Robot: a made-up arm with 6 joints.
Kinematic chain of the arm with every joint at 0, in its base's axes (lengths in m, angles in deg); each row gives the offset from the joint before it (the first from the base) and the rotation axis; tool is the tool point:
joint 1: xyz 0 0 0.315 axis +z
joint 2: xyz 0 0 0 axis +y
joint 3: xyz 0 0 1.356 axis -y
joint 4: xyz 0 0 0 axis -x
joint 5: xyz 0.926 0 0 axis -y
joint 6: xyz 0 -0.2 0 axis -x
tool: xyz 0 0 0
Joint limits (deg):
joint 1: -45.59..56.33
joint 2: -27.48..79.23
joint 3: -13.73..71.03
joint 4: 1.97..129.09
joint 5: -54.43..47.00
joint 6: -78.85..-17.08
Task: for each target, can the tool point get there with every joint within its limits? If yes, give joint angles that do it. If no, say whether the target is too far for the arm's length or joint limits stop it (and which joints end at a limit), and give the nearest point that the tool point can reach.
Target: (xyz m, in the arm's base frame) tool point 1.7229 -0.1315 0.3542
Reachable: yes | joints -2.44 55.69 -6.06 73.13 35.96 -44.41
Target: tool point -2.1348 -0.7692 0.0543
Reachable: no: joint limits stop it (at a limit: joint 2, joint 3) | nearest point -0.9037 -0.3256 2.4042 | short by 2.690 m
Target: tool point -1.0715 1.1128 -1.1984
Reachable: no: joint limits stop it (at a limit: joint 1, joint 2, joint 3, joint 4) | nearest point 0.6930 1.2678 -0.3644 | short by 1.958 m
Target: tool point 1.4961 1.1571 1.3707
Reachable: yes | joints 43.23 44.94 45.69 24.75 14.93 -30.46
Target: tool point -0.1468 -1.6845 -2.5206
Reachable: no: too far | nearest point 0.7608 -1.0622 -0.3567 | short by 2.428 m
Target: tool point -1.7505 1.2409 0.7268
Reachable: no: joint limits stop it (at a limit: joint 2, joint 3) | nearest point -0.7836 0.5555 2.4042 | short by 2.054 m
